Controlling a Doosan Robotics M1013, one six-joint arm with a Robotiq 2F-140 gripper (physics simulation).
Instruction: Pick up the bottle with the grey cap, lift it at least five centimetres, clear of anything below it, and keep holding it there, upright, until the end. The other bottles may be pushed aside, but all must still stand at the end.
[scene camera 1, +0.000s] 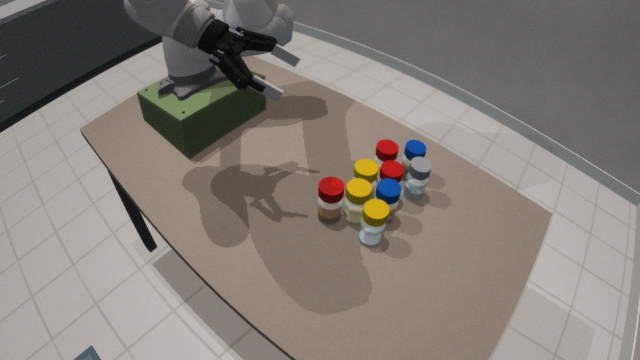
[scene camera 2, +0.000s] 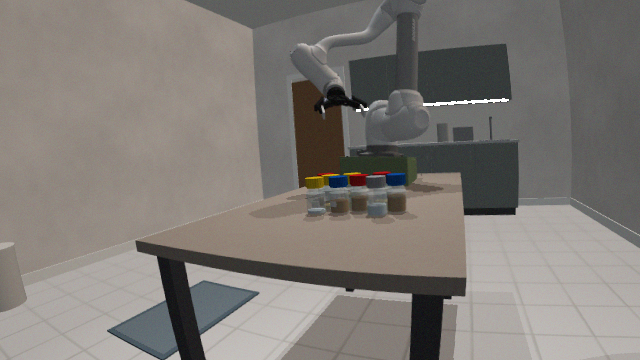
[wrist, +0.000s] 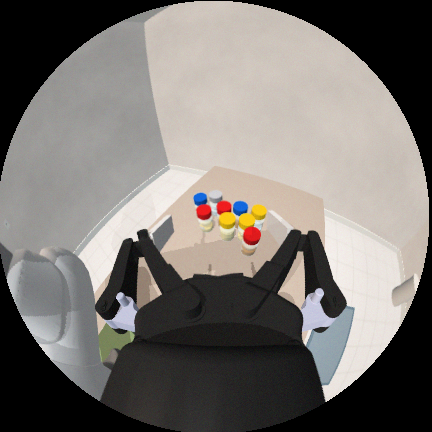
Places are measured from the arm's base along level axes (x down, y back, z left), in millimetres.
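Where they show: gripper, between the fingertips: (scene camera 1: 289, 78) (scene camera 2: 344, 114) (wrist: 219, 221); arm's base, origin of its link: (scene camera 1: 193, 81) (scene camera 2: 381, 157).
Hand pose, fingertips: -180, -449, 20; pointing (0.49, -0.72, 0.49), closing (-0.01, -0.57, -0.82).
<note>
Things, the pixels of their top centre, and the offset from my fingertips, as dx, dy, dz. Level surfaces: height alone.
- bottle with the grey cap, centre of its top: (scene camera 1: 421, 164) (scene camera 2: 375, 176) (wrist: 215, 193) +196, -243, +191
- table, height of its surface: dx +301
- red-capped bottle, centre of its top: (scene camera 1: 392, 168) (scene camera 2: 358, 175) (wrist: 223, 205) +196, -203, +125
The bottle with the grey cap (scene camera 1: 417, 181) (scene camera 2: 377, 196) (wrist: 215, 196) stands upright on the table (scene camera 1: 475, 250) (scene camera 2: 300, 250), at the edge of the bottle group away from the robot's base. A blue-capped bottle (scene camera 1: 414, 151) (scene camera 2: 396, 193) (wrist: 200, 199) stands close on one side of it. A red-capped bottle (scene camera 1: 391, 172) (scene camera 2: 359, 193) (wrist: 224, 208) stands close on another side. My gripper (scene camera 1: 282, 74) (scene camera 2: 343, 113) (wrist: 219, 221) is wide open and empty. It is tilted, high above the table near the robot's base, well apart from all the bottles.
Between my gripper and the grey-capped bottle stand several other bottles, among them yellow-capped ones (scene camera 1: 358, 192) (wrist: 227, 222) and a red-capped one (scene camera 1: 331, 194) (wrist: 251, 237). Another blue-capped bottle (scene camera 1: 388, 191) (scene camera 2: 338, 194) stands in the group. The green base block (scene camera 1: 200, 120) (scene camera 2: 375, 166) carries the arm.
</note>
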